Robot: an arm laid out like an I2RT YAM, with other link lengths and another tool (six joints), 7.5 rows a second.
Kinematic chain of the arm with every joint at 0, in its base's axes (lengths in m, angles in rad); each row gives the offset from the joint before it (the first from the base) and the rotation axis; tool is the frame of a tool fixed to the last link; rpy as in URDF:
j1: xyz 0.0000 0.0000 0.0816 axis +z
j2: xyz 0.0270 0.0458 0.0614 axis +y
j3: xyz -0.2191 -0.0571 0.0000 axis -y
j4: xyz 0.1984 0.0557 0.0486 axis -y
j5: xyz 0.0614 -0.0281 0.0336 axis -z
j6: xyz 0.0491 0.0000 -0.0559 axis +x
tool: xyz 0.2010 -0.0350 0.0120 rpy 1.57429 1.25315 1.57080
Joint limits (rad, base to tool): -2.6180..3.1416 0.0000..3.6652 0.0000..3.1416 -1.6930..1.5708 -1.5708..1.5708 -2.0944..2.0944
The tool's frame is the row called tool.
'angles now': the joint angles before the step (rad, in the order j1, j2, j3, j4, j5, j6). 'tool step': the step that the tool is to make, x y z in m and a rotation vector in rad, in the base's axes. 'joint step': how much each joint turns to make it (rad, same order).
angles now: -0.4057 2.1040 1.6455 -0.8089 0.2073 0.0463
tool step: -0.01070 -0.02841 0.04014 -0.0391 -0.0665 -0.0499
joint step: -0.0737 -0.1045 0.0049 -0.0274 -0.0016 -0.0252
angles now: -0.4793 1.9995 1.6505 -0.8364 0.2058 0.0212
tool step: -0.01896 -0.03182 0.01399 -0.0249 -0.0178 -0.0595
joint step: -0.0874 -0.0286 0.0077 -0.0020 0.0007 -0.0313
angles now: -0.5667 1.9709 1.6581 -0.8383 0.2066 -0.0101
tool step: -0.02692 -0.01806 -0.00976 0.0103 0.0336 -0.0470
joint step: -0.0717 0.0023 -0.0312 0.0056 -0.0001 -0.0274
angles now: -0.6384 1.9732 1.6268 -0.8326 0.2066 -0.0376
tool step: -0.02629 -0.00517 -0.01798 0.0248 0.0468 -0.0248
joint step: -0.0500 0.0000 -0.0670 0.0205 -0.0004 -0.0274
